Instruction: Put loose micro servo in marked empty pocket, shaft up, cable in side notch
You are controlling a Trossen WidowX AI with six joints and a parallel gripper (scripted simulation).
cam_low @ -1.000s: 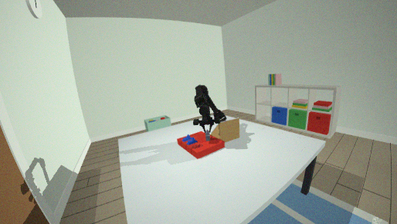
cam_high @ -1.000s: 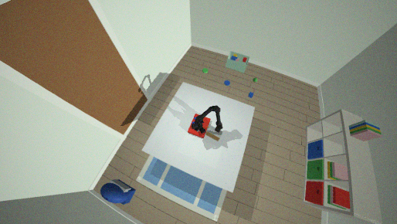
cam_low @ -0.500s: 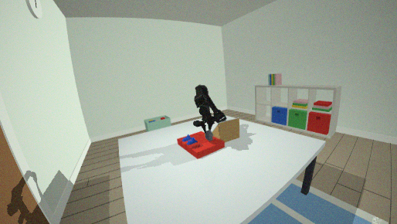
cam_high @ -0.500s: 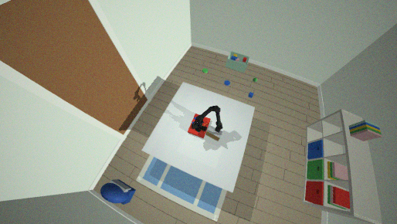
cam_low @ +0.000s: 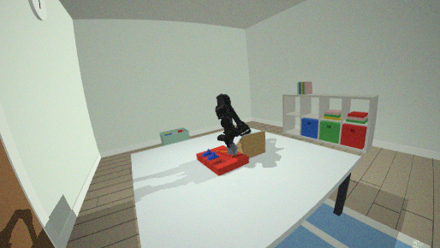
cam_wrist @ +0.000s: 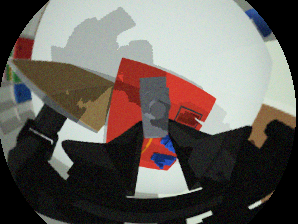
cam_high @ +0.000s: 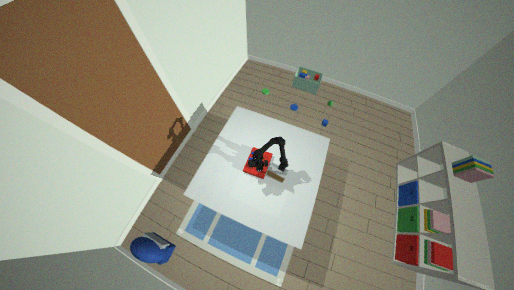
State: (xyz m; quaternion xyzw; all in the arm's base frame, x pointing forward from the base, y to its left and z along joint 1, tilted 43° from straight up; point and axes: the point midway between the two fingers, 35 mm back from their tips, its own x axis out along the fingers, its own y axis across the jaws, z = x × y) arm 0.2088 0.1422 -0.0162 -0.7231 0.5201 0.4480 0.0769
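My gripper tip is 70 mm to the left of the red robot deck and 100 mm above it.
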